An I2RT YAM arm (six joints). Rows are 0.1 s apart.
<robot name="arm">
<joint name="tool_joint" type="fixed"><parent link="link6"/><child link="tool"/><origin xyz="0 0 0" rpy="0 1.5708 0"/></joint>
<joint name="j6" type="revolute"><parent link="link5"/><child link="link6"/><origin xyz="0.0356 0 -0.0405" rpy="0 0 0"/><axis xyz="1 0 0"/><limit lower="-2.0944" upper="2.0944"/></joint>
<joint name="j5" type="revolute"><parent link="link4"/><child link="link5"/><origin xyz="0.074 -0.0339 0.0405" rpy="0 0 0"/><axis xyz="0 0 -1"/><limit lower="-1.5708" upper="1.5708"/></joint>
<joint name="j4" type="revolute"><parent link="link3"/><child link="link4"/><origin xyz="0.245 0.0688 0.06" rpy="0 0 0"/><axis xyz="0 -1 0"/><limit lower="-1.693" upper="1.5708"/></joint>
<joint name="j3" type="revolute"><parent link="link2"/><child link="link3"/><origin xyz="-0.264 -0.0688 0" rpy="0 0 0"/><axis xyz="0 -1 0"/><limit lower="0" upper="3.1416"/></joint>
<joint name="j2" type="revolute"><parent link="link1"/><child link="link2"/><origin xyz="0.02 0.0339 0.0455" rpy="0 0 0"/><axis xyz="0 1 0"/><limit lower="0" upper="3.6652"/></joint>
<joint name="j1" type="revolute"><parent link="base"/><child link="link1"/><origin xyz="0 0 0.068" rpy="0 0 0"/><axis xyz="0 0 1"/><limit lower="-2.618" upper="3.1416"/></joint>
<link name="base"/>
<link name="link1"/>
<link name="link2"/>
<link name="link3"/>
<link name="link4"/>
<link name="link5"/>
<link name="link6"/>
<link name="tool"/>
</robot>
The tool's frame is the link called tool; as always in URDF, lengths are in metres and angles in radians.
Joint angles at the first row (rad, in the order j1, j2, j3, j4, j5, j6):
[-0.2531 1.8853 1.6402 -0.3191 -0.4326 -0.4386]
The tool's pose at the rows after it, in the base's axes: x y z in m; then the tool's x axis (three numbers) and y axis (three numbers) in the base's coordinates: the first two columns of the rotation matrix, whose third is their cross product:
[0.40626 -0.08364 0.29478 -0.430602 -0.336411 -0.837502 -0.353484 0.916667 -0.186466]
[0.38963 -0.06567 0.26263 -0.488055 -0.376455 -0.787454 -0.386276 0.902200 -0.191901]
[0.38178 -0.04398 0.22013 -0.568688 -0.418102 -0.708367 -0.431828 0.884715 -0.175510]
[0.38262 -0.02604 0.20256 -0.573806 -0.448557 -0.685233 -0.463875 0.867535 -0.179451]
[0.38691 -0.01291 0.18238 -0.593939 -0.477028 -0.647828 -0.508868 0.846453 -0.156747]
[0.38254 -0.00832 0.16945 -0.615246 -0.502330 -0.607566 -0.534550 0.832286 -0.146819]
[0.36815 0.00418 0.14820 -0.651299 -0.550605 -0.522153 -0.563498 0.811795 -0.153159]
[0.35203 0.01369 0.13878 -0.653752 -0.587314 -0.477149 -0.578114 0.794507 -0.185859]
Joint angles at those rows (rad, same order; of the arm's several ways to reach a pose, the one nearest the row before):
[-0.2378 1.7796 1.4715 -0.2885 -0.4173 -0.4877]
[-0.1996 1.7349 1.3195 -0.2638 -0.3699 -0.5230]
[-0.1428 1.7548 1.2107 -0.2562 -0.3085 -0.5460]
[-0.0937 1.7778 1.1736 -0.2209 -0.2808 -0.5476]
[-0.0584 1.8314 1.1735 -0.2285 -0.2760 -0.5598]
[-0.0460 1.8469 1.1536 -0.2484 -0.2639 -0.5813]
[-0.0078 1.8516 1.0895 -0.2654 -0.1998 -0.6028]
[0.0245 1.8209 1.0127 -0.2425 -0.1428 -0.6151]

